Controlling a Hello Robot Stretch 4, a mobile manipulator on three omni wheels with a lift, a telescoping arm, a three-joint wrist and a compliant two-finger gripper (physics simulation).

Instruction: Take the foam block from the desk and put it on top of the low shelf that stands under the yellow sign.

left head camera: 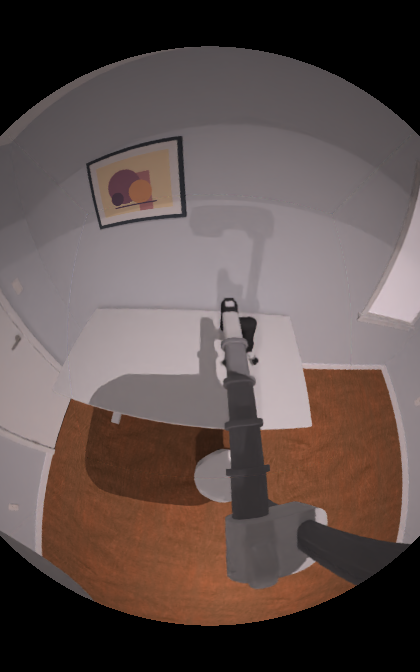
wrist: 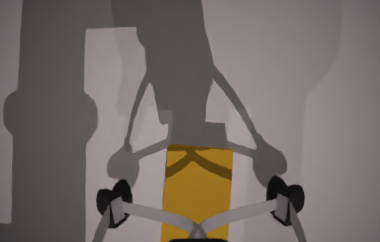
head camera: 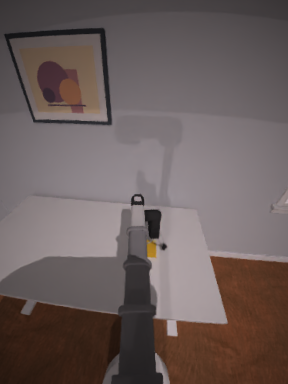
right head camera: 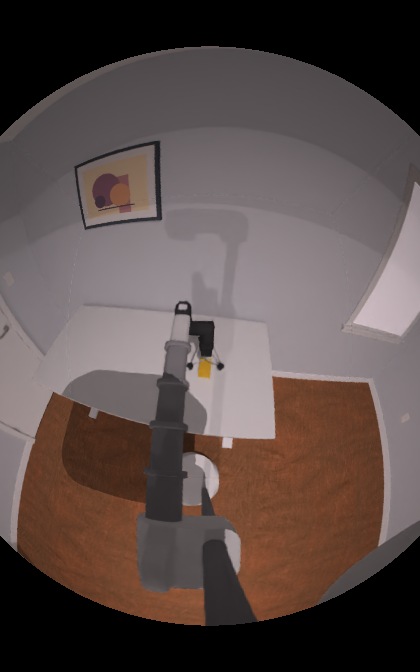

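Note:
The foam block is a yellow-orange rectangle on the white desk. My gripper is open, with its two dark fingertips apart. In the wrist view the block shows between the fingertips, with a gap on each side, and the near end of the block is hidden by the gripper. The gripper's shadow falls on the desk and the block's far end. In the left head view the arm hides the block. The low shelf and the yellow sign do not show in these views.
The arm reaches out over the desk. A wall with a framed picture stands behind the desk. A window is at the right and a door at the left.

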